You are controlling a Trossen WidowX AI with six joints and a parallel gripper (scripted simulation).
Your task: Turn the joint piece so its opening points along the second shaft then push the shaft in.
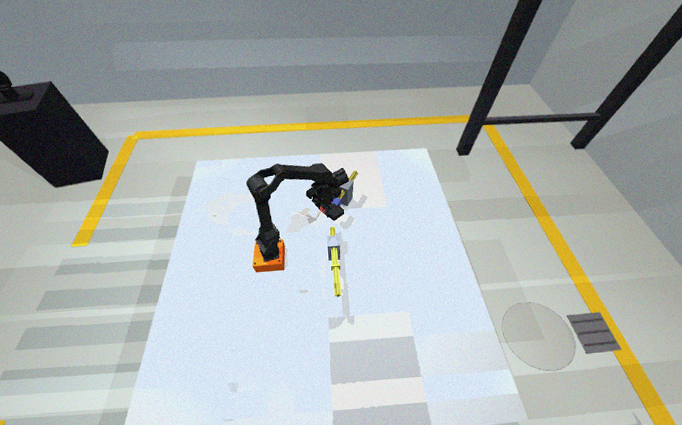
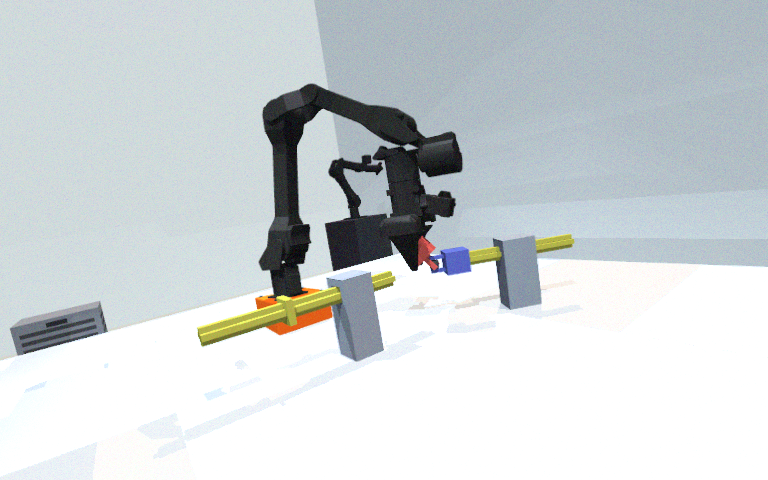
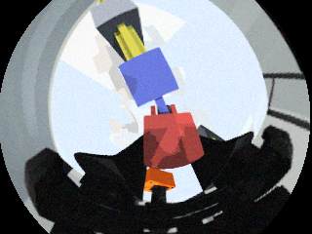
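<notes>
Right now my gripper tip is 1 cm short of the red square joint piece and 3 cm below it.
</notes>
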